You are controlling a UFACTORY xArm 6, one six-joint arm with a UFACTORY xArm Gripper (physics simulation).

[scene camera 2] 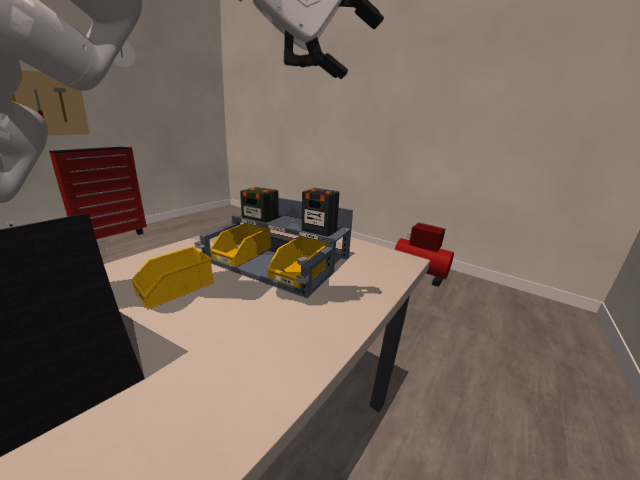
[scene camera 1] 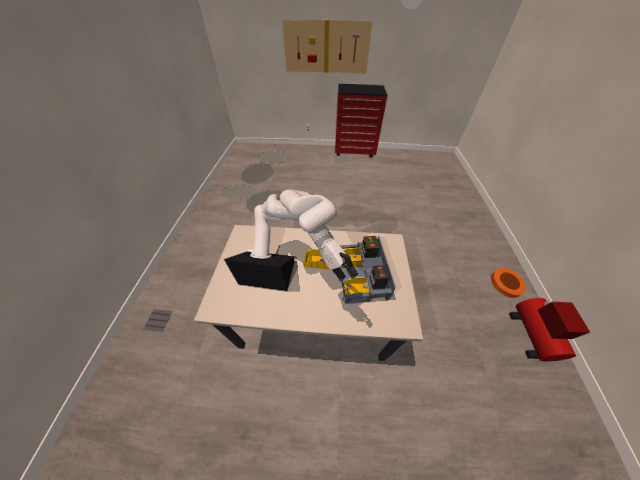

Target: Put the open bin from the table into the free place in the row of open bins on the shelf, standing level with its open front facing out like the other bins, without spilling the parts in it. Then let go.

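Places are measured from the arm's base along level axes (x up, y back, z right), in millimetres.
Pixels of known places: gripper, fingertip midpoint: (scene camera 2: 362,49) (scene camera 1: 349,277); arm's base, link origin: (scene camera 1: 260,256).
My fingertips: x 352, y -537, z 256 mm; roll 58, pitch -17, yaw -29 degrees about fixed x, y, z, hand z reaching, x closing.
Note:
For each thing: its middle in the pictures, then the offset to it from my fingertips. "*": a spot on its surface instead. Level surfaces: height alone.
- yellow open bin, body centre: (scene camera 2: 172,274) (scene camera 1: 317,258) dy +210, dx -462, dz -381 mm
- table, surface height: dx -499 mm
- grey-blue shelf, surface spot: (scene camera 2: 258,267) * dy -10, dx -493, dz -320 mm
The yellow open bin (scene camera 1: 313,259) (scene camera 2: 175,281) stands upright on the table (scene camera 1: 289,310) (scene camera 2: 232,361), apart from the shelf and in front of its far end. Small grey parts show faintly in it in scene camera 1; its inside is mostly hidden in scene camera 2. The grey-blue shelf (scene camera 2: 258,267) holds a far yellow bin (scene camera 1: 354,256) (scene camera 2: 241,246) and a near yellow bin (scene camera 1: 355,286) (scene camera 2: 294,262) on its lower level, with a free place between them. My gripper (scene camera 1: 346,273) (scene camera 2: 357,46) is open and empty, high above the shelf area, its fingers slanting down.
Two dark boxes with orange marks, a far one (scene camera 1: 371,246) (scene camera 2: 260,205) and a near one (scene camera 1: 379,277) (scene camera 2: 320,212), stand on the shelf's raised back level. A black block (scene camera 1: 263,272) (scene camera 2: 56,330) stands by the arm's base. Side posts rise at the shelf's front corners.

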